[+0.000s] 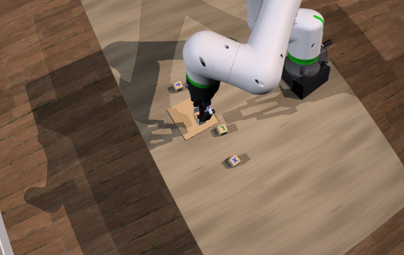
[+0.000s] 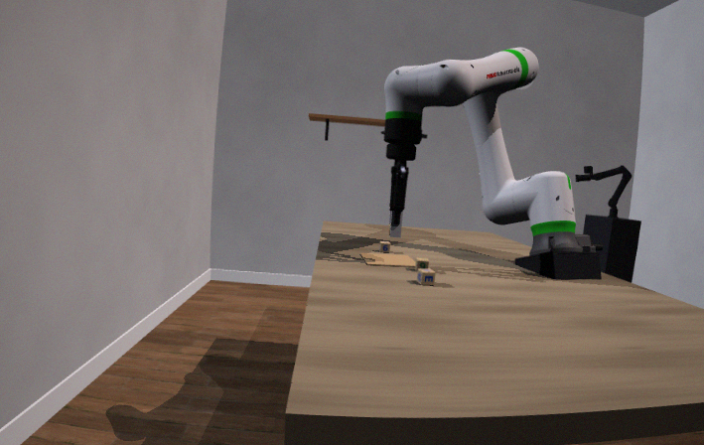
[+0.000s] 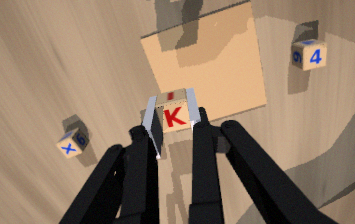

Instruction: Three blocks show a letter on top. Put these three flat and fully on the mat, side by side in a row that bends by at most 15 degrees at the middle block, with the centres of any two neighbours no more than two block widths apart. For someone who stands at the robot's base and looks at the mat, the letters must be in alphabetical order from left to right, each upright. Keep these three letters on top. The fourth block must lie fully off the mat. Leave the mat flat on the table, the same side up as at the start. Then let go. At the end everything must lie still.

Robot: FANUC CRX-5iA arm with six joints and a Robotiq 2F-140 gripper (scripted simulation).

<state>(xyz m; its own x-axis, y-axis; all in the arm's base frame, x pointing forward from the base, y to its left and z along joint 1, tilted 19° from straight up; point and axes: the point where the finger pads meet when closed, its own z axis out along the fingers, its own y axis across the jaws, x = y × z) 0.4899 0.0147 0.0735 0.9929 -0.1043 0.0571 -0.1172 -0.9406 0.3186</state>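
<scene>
Now: the tan mat 1 cm behind my hand, 5 cm to the right of it and 11 cm below it. Round my hand: red K block 2 cm below; 4 block 2 cm behind, 18 cm to the right, 9 cm below; L block 6 cm behind, 6 cm to the left, 9 cm below.
</scene>
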